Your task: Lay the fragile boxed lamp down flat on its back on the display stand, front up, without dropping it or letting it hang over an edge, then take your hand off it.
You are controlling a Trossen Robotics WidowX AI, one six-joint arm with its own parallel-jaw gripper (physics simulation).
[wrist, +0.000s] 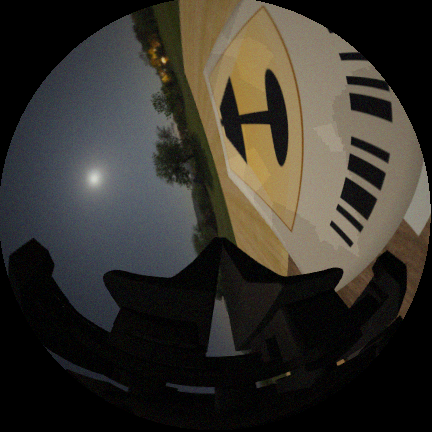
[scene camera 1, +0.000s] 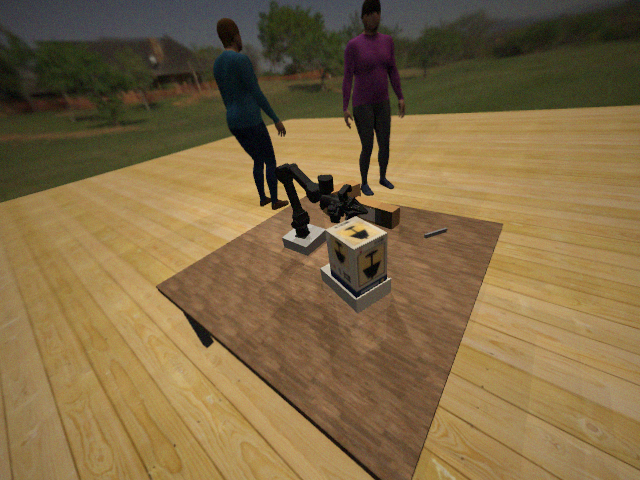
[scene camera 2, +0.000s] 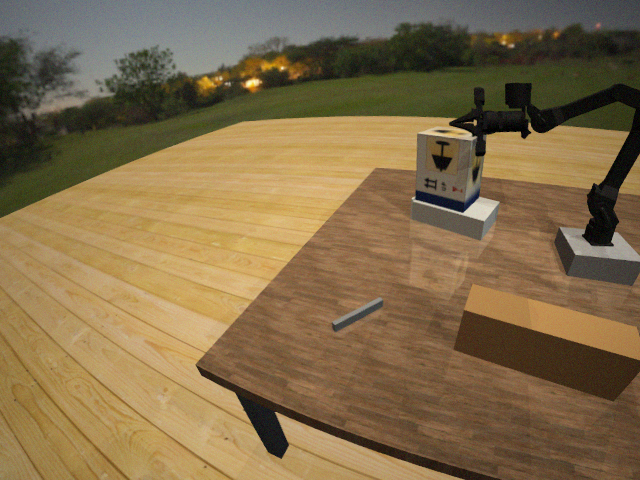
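Seen in the pictures: gripper, fingertip midpoint: [wrist: 218,242] [scene camera 1: 367,212] [scene camera 2: 449,123]; arm's base, link origin: [scene camera 1: 302,234] [scene camera 2: 597,240].
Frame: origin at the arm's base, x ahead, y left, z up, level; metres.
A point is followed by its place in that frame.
The boxed lamp [scene camera 1: 358,259] @(x 0.466, y -0.323, z 0.181 m) [scene camera 2: 447,167] @(x 0.436, y -0.153, z 0.138 m) [wrist: 322,141] is white with yellow panels and black lamp pictures. It stands upright on the low white display stand [scene camera 1: 361,300] @(x 0.471, y -0.330, z -0.008 m) [scene camera 2: 461,221] @(x 0.382, y -0.106, z -0.020 m) near the middle of the table. My gripper [scene camera 1: 358,210] @(x 0.439, y -0.153, z 0.271 m) [scene camera 2: 456,123] @(x 0.439, y -0.153, z 0.271 m) [wrist: 218,242] @(x 0.439, y -0.153, z 0.271 m) is shut with nothing between the fingers. It is turned on its side and sits just above the box's top, at the edge nearest the arm. I cannot tell whether it touches the box. The wrist view shows the box's top face close up.
A brown cardboard box [scene camera 1: 385,211] @(x 0.373, y 0.299, z 0.039 m) [scene camera 2: 509,329] @(x 0.357, y 0.388, z 0.030 m) lies behind the arm. A small grey bar [scene camera 1: 435,232] @(x 0.641, y 0.293, z -0.048 m) [scene camera 2: 357,314] @(x 0.642, y 0.308, z -0.047 m) lies on the wooden table [scene camera 1: 318,357] @(x 0.408, y -0.570, z -0.066 m) [scene camera 2: 366,381] @(x 0.596, y 0.459, z -0.066 m). The arm's base [scene camera 1: 304,240] @(x 0.038, y -0.044, z -0.005 m) stands left of the stand. Two people [scene camera 1: 244,105] [scene camera 1: 371,86] stand on the deck beyond.
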